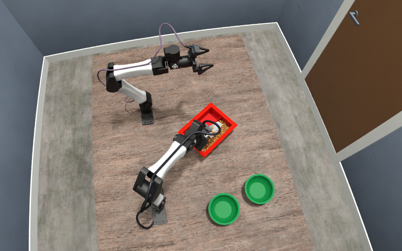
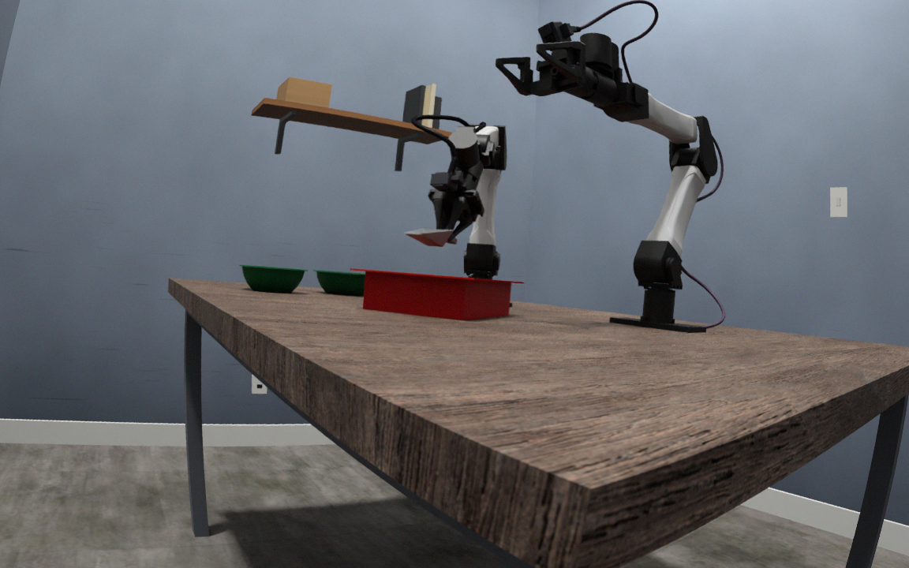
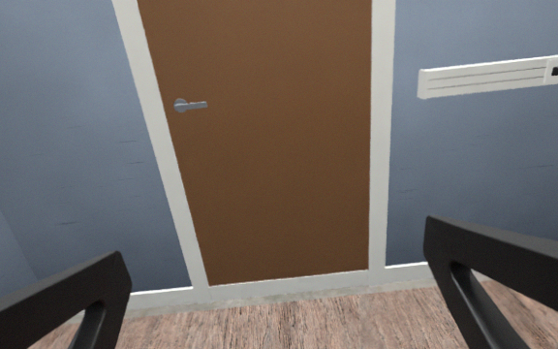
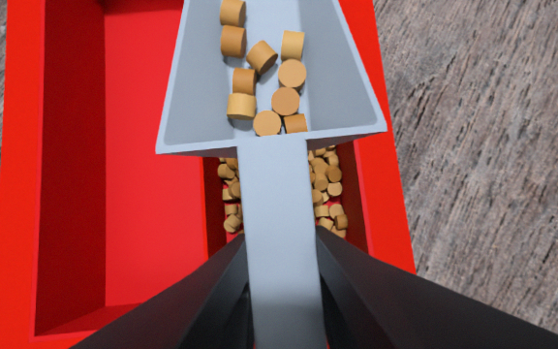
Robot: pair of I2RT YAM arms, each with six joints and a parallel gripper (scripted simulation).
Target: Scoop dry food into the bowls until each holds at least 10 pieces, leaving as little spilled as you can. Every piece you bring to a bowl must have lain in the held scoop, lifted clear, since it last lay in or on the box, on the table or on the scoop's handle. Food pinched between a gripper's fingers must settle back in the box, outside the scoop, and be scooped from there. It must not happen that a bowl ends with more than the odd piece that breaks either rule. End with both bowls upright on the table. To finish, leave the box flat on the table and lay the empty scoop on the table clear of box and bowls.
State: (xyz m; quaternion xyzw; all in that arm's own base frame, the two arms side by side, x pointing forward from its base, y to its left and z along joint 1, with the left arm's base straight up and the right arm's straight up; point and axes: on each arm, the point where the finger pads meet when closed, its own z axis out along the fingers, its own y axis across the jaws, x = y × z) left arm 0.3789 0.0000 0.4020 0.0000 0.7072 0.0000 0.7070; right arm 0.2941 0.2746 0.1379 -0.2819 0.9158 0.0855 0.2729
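Observation:
Right now my right hand is 4 cm short of the grey scoop, 3 cm to the right of it and 1 cm above it. Also, from my right hand: red box 5 cm ahead, 8 cm to the left, 9 cm below.

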